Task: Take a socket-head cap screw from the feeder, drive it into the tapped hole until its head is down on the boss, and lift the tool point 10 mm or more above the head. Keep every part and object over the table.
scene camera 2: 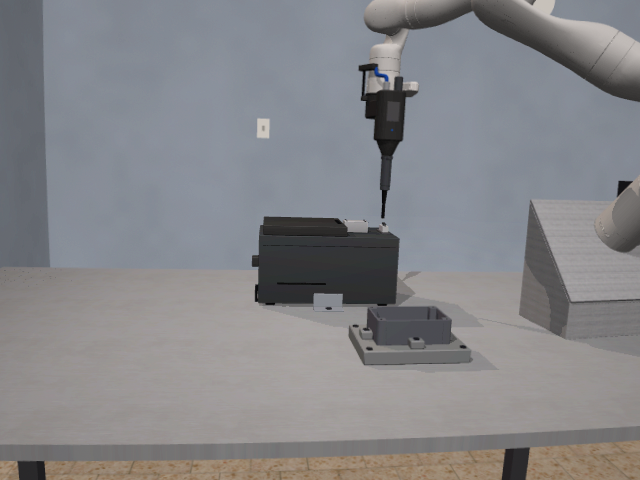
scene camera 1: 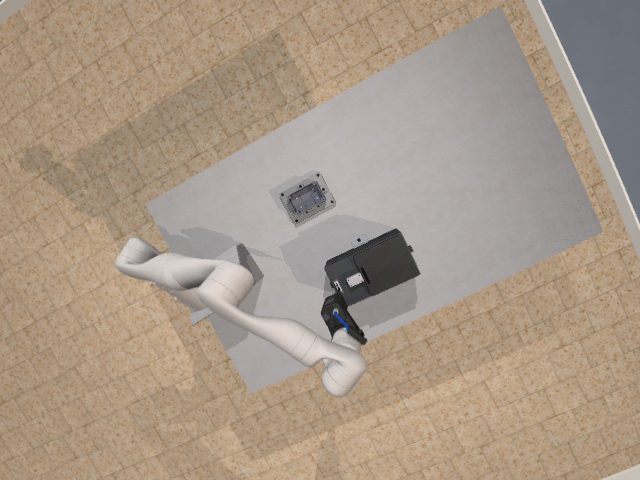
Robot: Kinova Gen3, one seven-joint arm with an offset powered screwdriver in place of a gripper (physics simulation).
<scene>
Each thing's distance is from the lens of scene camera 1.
black screw feeder (scene camera 1: 342, 269): 123 cm
</scene>
